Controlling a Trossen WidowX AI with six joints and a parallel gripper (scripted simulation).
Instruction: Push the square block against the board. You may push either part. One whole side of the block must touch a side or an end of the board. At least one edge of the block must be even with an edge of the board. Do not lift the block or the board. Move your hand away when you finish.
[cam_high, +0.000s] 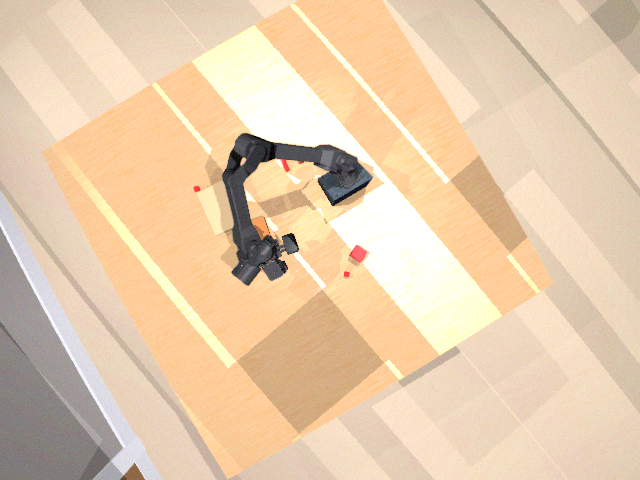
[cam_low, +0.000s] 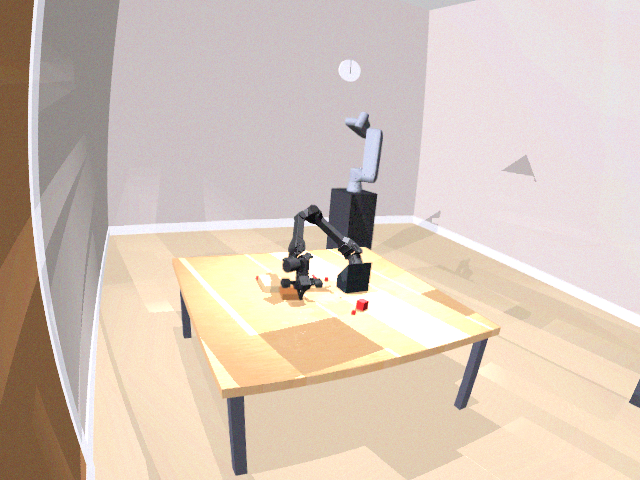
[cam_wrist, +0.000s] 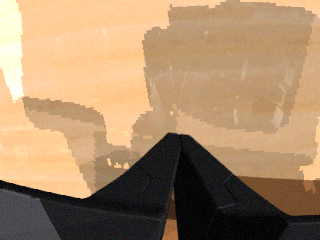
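Now: the square block 7 cm to the right of my gripper tip, 1 cm ahead of it and 1 cm above it. Round my gripper tip: red stick: 22 cm behind, 21 cm to the right; board: 22 cm to the right, 4 cm ahead, 1 cm above; red cube: 22 cm behind, 19 cm to the left, 1 cm above.
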